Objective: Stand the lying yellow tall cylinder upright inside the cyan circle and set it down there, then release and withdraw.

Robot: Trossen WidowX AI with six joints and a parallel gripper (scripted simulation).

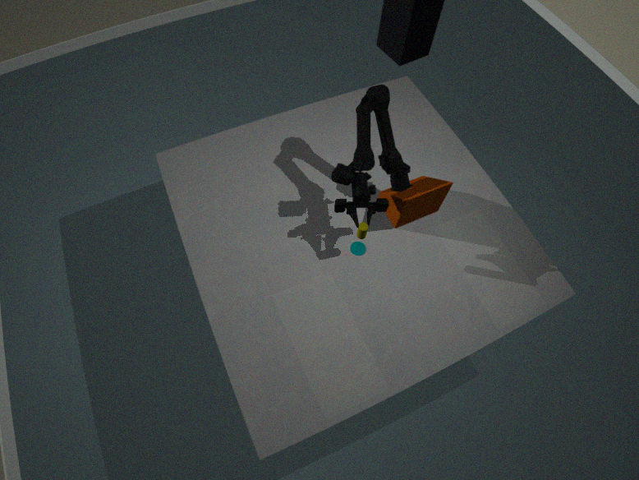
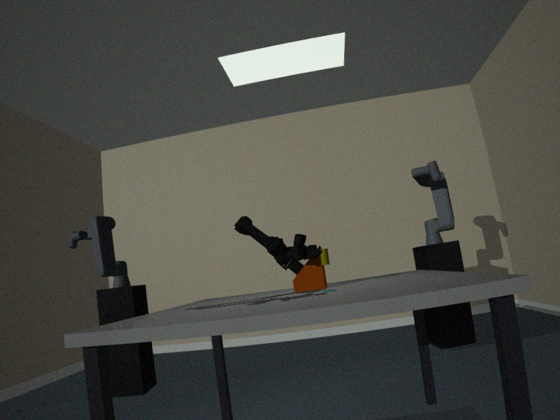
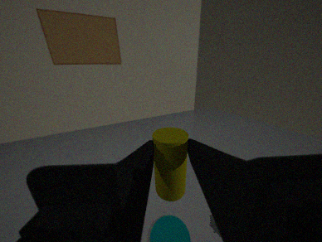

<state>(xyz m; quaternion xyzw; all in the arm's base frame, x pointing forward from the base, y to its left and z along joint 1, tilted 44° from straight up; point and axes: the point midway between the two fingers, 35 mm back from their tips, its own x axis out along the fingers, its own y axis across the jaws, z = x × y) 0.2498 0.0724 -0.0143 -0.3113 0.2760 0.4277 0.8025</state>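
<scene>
The cyan circle is 160 mm below my gripper tip. Also, from my gripper tip: yellow cylinder: 20 mm below.
</scene>
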